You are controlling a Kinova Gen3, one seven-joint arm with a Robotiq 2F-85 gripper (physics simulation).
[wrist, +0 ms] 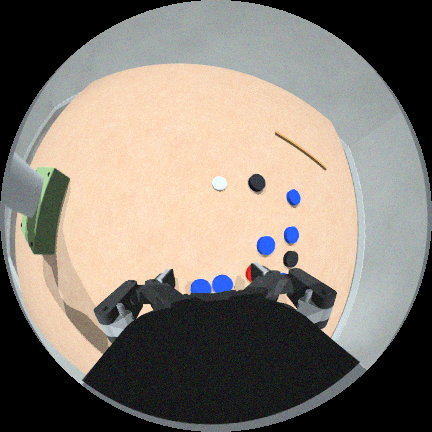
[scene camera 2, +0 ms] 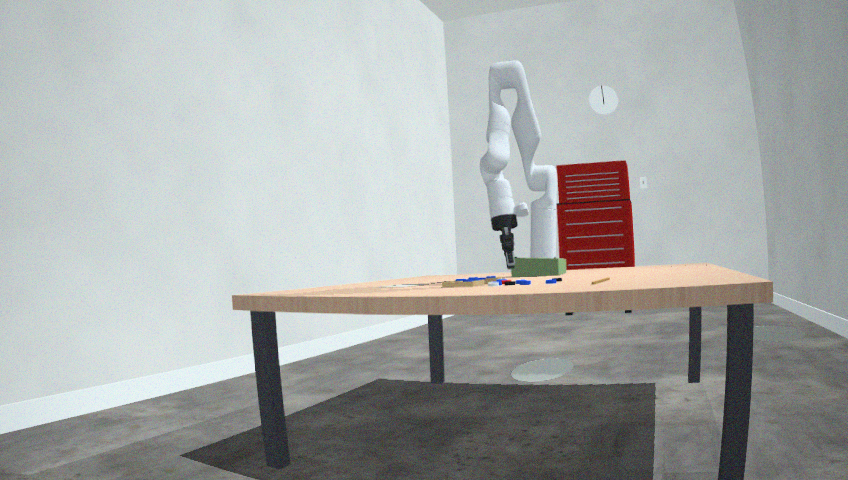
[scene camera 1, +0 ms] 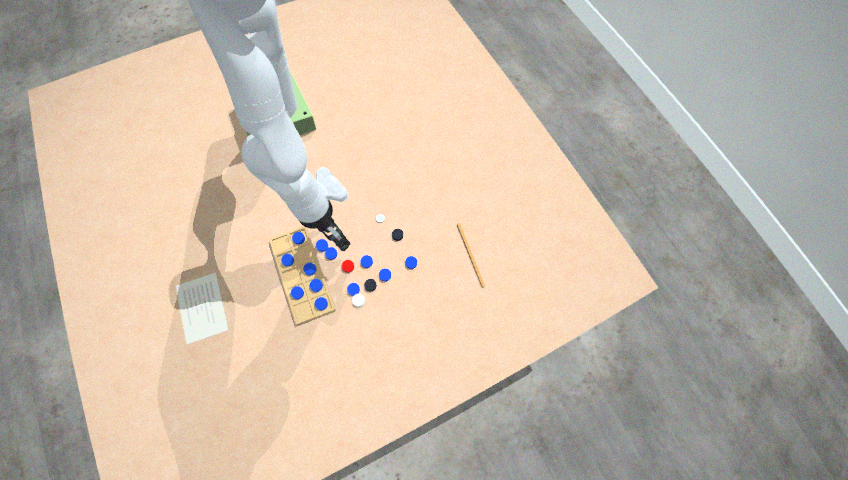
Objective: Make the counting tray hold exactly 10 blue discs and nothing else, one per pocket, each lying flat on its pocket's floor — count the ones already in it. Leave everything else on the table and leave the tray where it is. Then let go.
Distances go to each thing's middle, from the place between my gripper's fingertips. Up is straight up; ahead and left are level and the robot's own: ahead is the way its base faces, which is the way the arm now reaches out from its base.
Now: the wooden counting tray (scene camera 1: pixel 304 310) 3 cm ahead of my hand, 10 cm to the right of it and 4 cm below it. From my hand the other things lie so: pale paper card (scene camera 1: pixel 202 312): 1 cm behind, 34 cm to the right, 4 cm below.
